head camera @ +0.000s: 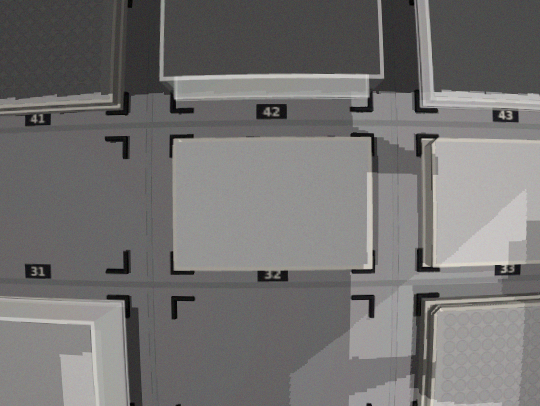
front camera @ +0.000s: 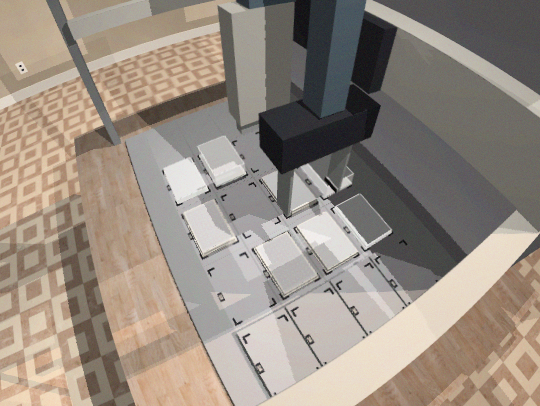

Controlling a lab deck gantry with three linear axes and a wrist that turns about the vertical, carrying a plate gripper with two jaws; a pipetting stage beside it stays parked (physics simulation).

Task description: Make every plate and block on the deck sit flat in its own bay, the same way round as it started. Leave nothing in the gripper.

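Note:
My gripper is open, its jaws apart, above the pale plate in bay 32; nothing shows held between them. That plate lies flat inside its corner marks. A clear-sided block stands in bay 42, partly hidden by a jaw in the front view. Other pieces sit flat: bay 43 block, bay 33 plate, bay 23 well plate, bay 21 tall block. The bay 41 plate is partly in view. The jaws do not show in the head view.
A white block and a pale plate sit along the left deck side. A beige box-shaped column hangs behind the gripper. A curved cream rail crosses the front right. Bays 31 and 22 hold no plate.

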